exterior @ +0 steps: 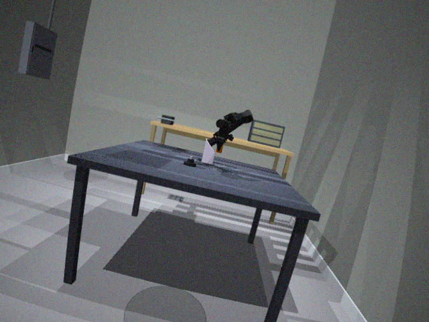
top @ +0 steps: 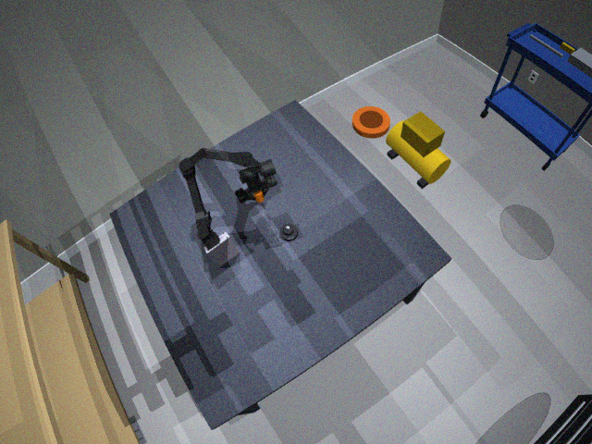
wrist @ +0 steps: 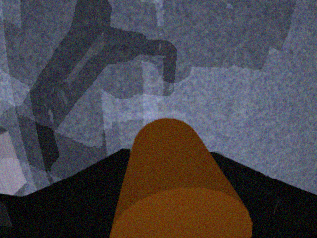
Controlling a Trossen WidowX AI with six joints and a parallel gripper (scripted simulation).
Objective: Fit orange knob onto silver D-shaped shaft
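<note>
Right now my gripper tip is 4 cm short of the round dark pedestal, 17 cm to the left of it and 10 cm above it. Also, from my gripper tip: orange knob 3 cm above.
</note>
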